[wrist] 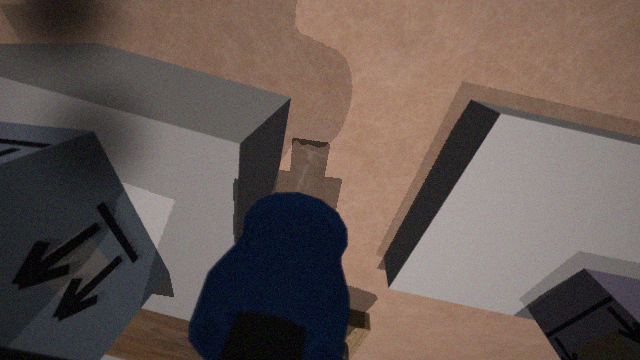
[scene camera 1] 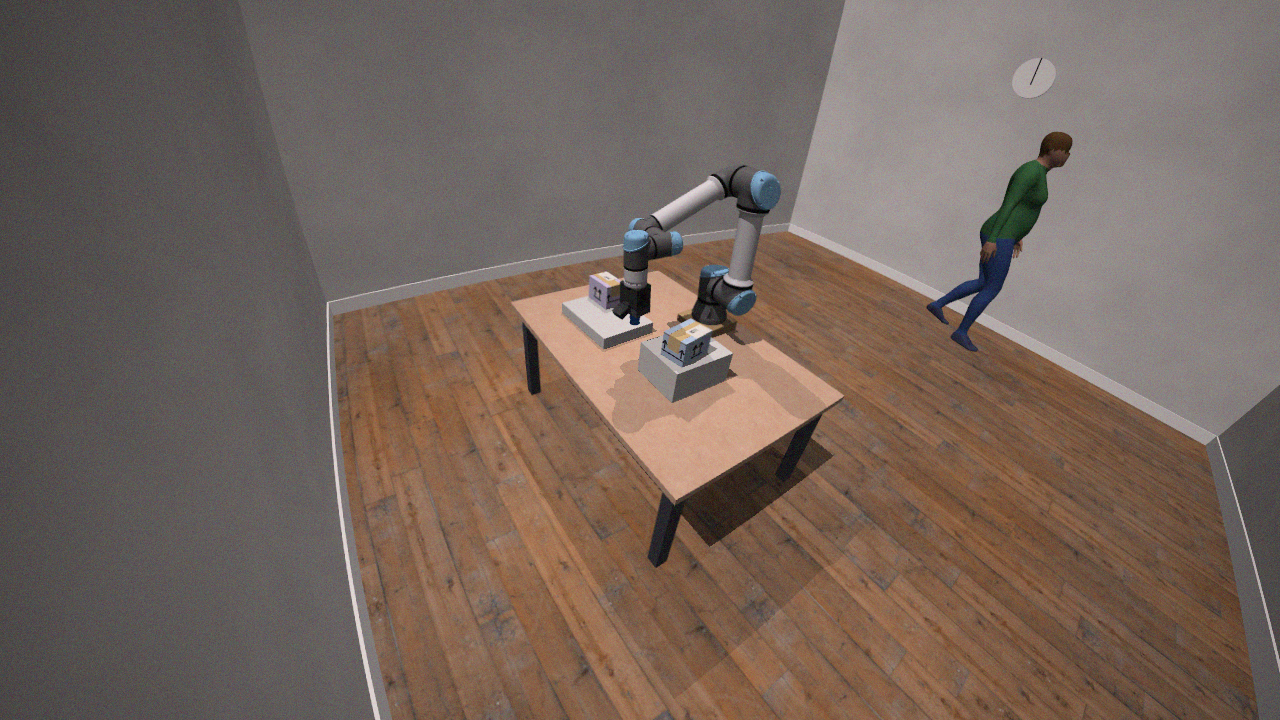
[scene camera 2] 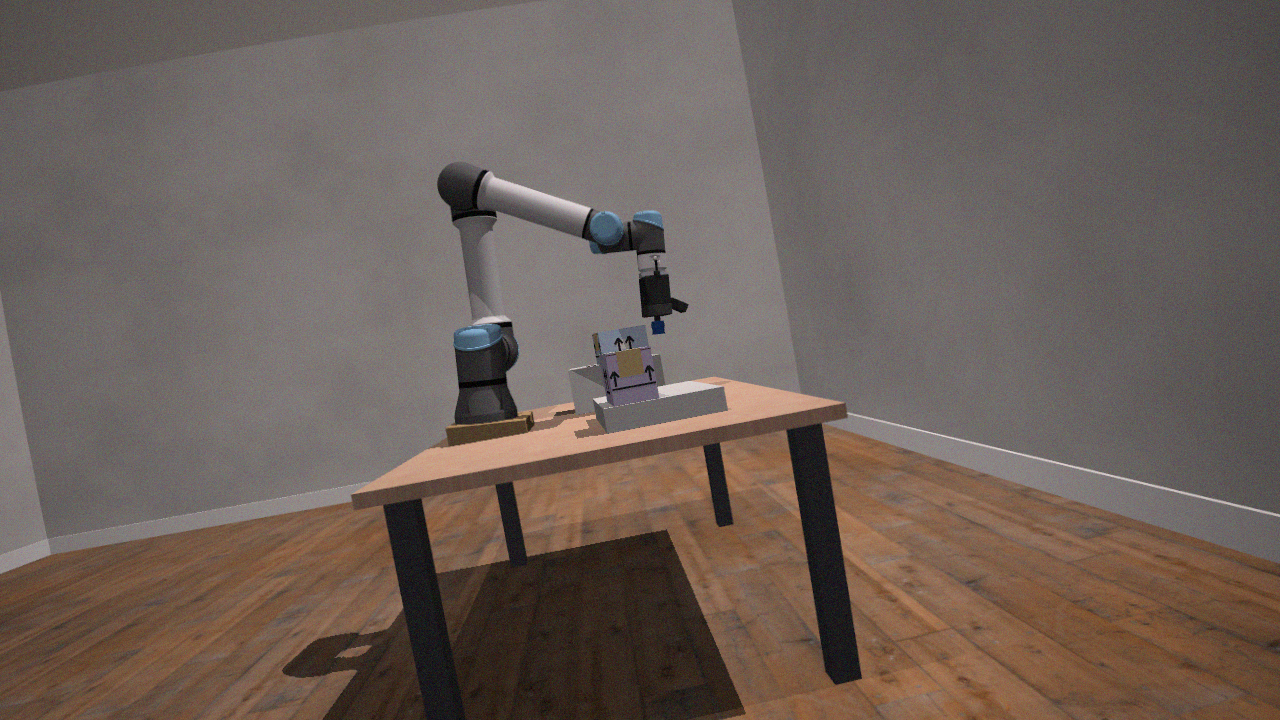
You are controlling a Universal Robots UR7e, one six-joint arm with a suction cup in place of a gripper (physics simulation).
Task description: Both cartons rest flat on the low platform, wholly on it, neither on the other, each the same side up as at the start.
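Places are measured from the arm's base along level axes (x ahead, y up, z right), in metres.
Pixels of known places: hand at its tool point: (wrist: 294, 237) (scene camera 1: 634, 322) (scene camera 2: 658, 333); arm's base at its link origin: (scene camera 1: 708, 315) (scene camera 2: 486, 419).
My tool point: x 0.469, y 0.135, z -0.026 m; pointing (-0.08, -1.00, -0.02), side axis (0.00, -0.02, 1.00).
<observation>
Ahead of a thing's pixels: the offset from my tool point to its top centre. Level surfaces: height alone.
A lilac carton {dx -0.164, dy -0.024, dz +0.359 m} (scene camera 1: 602, 291) (scene camera 2: 631, 376) (wrist: 585, 320) stands flat on the low platform {dx -0.105, dy -0.127, dz +0.278 m} (scene camera 1: 608, 330) (scene camera 2: 671, 411) (wrist: 500, 200), its arrows pointing up. A light blue carton {dx -0.073, dy +0.034, dz -0.176 m} (scene camera 1: 686, 342) (scene camera 2: 623, 337) (wrist: 75, 240) stands on the taller grey block {dx -0.106, dy -0.055, dz -0.159 m} (scene camera 1: 662, 377) (scene camera 2: 584, 390) (wrist: 200, 145), arrows up, partly hidden behind the lilac carton in scene camera 2. My gripper, a blue suction cup (scene camera 1: 634, 318) (scene camera 2: 657, 327) (wrist: 295, 240), is open and holds nothing. It hangs in the air near the gap between the block and the low platform, apart from both cartons.
The wooden table {dy -0.175 m} (scene camera 1: 689, 456) (scene camera 2: 429, 470) carries both supports. The arm's base stands on a small wooden board (scene camera 1: 721, 328) (scene camera 2: 487, 434) beside them. A person (scene camera 1: 1015, 205) in a green top is on the floor away from the table.
</observation>
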